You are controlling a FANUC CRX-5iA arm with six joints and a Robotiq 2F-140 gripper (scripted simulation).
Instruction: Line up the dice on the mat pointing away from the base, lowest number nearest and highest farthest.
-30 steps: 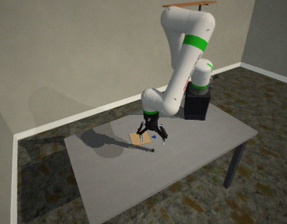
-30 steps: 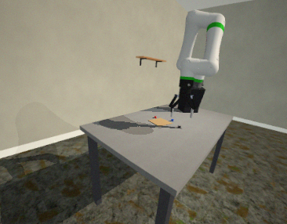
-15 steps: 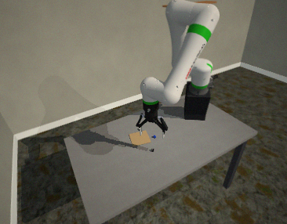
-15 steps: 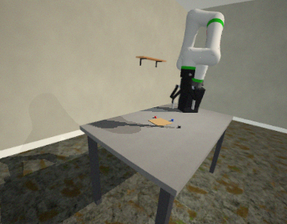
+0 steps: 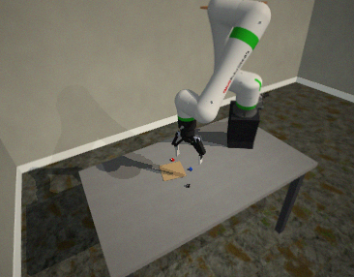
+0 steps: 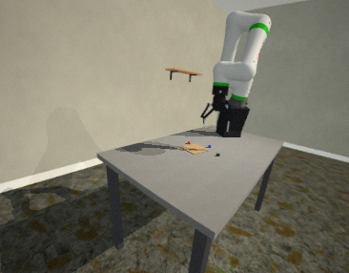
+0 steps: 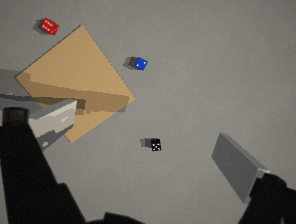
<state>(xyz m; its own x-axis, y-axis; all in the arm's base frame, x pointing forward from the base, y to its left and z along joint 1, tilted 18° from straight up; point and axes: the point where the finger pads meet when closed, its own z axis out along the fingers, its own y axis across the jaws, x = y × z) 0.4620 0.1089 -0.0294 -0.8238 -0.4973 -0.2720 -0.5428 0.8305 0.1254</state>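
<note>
The blue die is 4 cm behind my hand, 5 cm to the right of it and 14 cm below it. From my hand the other things lie so: black die: 4 cm ahead, 7 cm to the left, 14 cm below; red die: 2 cm ahead, 19 cm to the right, 14 cm below; tan mat: 7 cm ahead, 10 cm to the right, 15 cm below.
</note>
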